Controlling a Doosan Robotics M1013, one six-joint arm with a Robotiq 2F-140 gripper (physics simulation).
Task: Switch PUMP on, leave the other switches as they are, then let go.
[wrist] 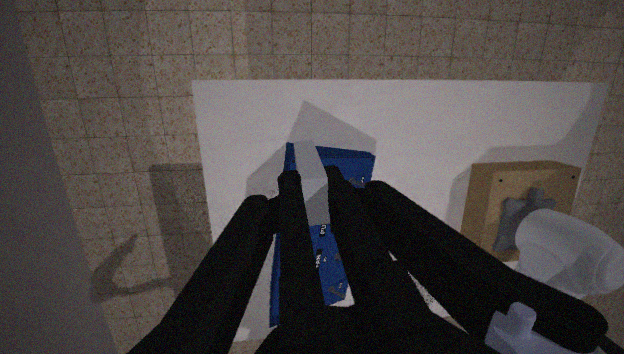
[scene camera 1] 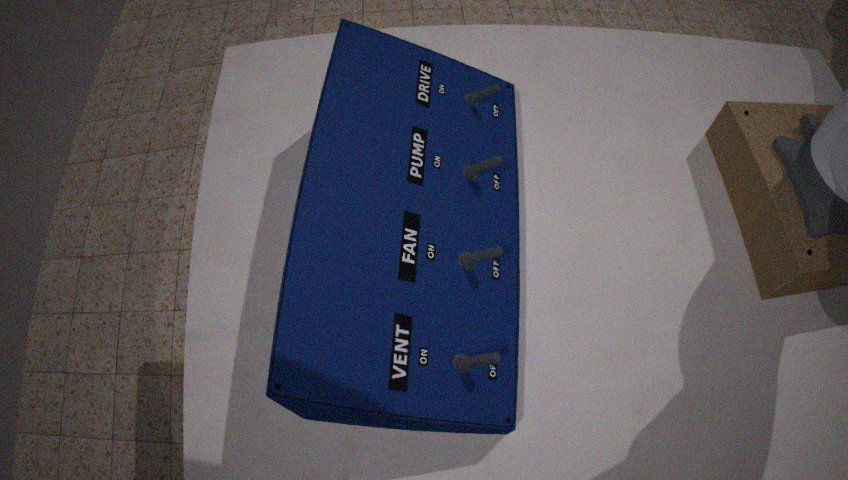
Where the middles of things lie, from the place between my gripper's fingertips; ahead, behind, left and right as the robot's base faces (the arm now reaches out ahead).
The blue switch panel (scene camera 1: 378, 305) lies 49 cm below my hand, 35 cm to the left of it and 10 cm behind it.
